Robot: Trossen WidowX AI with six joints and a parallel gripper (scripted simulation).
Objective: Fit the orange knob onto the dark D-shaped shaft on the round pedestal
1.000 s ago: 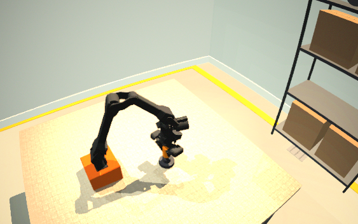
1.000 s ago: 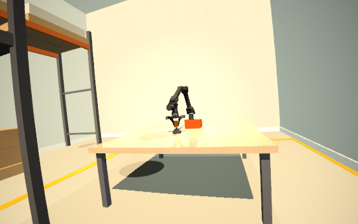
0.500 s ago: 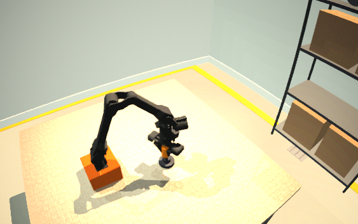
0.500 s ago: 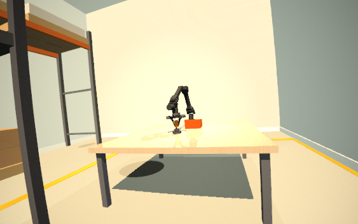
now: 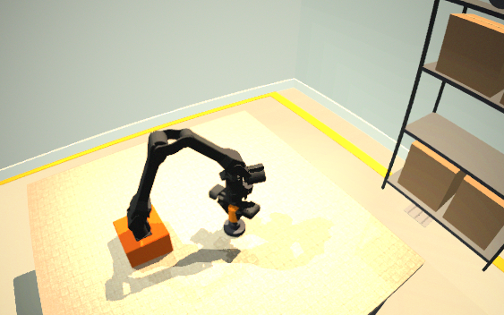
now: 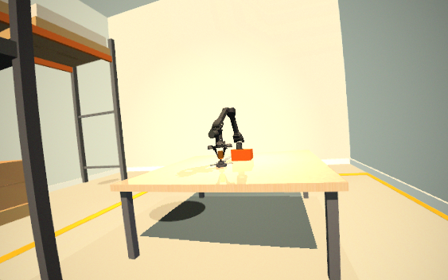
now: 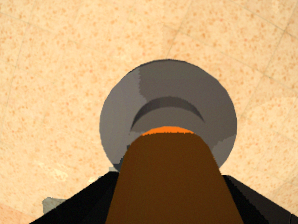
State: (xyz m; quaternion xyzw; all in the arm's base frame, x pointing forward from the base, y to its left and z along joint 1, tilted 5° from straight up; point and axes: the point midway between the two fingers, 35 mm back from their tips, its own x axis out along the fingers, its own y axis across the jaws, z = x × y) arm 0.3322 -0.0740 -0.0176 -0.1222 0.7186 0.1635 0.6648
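Now: the pedestal 40 mm below my gripper tip. The rest, counted from my gripper tip: orange knob 20 mm above.
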